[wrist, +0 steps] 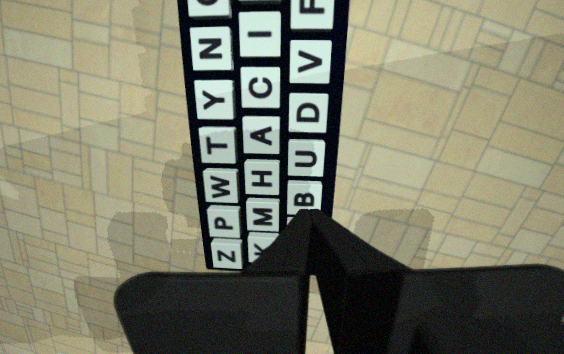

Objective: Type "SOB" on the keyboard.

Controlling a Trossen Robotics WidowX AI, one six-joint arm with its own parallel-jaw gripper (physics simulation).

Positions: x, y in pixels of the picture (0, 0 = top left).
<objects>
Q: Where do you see an M key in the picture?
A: At 263, 214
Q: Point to a B key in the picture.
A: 300, 194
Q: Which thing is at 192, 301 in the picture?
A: The gripper.
</objects>
